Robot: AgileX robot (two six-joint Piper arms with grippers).
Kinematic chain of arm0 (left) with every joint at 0, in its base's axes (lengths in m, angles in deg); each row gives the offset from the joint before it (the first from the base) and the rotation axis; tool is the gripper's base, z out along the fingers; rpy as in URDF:
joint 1: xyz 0 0 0.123 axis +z
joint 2: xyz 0 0 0 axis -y
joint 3: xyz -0.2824 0 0.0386 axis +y
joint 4: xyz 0.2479 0 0.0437 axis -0.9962 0 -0.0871
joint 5: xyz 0 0 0 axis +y
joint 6: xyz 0.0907 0 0.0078 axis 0.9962 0 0.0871
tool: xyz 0 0 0 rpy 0 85 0
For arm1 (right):
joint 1: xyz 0 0 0.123 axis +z
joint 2: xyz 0 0 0 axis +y
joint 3: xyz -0.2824 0 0.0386 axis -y
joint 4: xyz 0.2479 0 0.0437 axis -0.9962 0 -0.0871
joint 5: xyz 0 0 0 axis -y
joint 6: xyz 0.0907 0 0.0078 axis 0.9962 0 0.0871
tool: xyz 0 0 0 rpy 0 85 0
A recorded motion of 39 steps. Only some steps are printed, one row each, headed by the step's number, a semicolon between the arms.
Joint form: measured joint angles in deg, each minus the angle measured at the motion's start. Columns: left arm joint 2, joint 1, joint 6, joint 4, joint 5, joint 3; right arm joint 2, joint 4, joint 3, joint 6, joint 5, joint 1.
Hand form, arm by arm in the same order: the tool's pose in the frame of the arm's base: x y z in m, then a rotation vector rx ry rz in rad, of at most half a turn. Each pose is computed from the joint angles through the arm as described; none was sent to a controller.
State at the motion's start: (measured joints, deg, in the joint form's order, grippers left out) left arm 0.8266 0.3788 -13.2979 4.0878 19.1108 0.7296; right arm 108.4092 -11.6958 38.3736 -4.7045 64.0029 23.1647
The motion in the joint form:
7: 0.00 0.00 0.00 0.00 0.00 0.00; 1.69 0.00 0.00 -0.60 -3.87 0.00
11: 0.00 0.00 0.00 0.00 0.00 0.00; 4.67 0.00 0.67 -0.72 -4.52 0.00
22: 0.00 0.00 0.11 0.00 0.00 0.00; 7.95 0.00 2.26 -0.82 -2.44 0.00
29: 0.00 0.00 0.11 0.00 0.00 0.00; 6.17 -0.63 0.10 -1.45 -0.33 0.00
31: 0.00 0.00 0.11 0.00 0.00 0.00; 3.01 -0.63 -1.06 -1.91 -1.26 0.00
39: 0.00 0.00 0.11 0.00 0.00 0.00; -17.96 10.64 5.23 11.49 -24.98 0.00
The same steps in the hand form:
7: 0.0532 -0.0018 0.1795 -0.2611 1.8016 -0.2287; 0.3202 0.1196 0.1420 -0.2013 1.6836 0.1605
11: 0.0532 -0.0018 0.1795 -0.2611 1.8016 -0.2287; 0.3231 0.1210 0.1255 -0.2152 1.7331 0.1502
22: 0.0532 -0.0018 0.1795 -0.2594 1.8018 -0.2273; 0.3298 0.1235 0.1143 -0.2177 1.7252 0.1426
29: 0.0532 -0.0018 0.1795 -0.2594 1.8018 -0.2273; 0.3222 0.1189 0.1211 -0.2110 1.6959 0.1283
31: 0.0532 -0.0018 0.1795 -0.2594 1.8018 -0.2273; 0.3173 0.1170 0.1345 -0.2114 1.6776 0.1300
39: 0.0532 -0.0018 0.1795 -0.2594 1.8018 -0.2273; 0.3067 0.1301 0.2495 -0.2124 1.6214 0.4038

